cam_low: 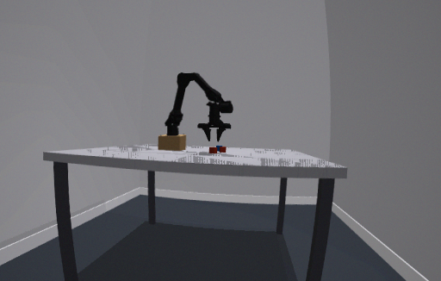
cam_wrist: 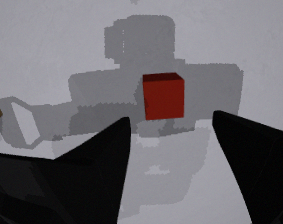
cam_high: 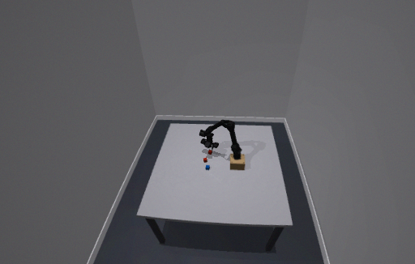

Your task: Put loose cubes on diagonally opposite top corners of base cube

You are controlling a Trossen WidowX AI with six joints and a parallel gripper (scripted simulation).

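The blue cube is 220 mm to the left of my gripper tip, 50 mm below it and 40 mm ahead of it.
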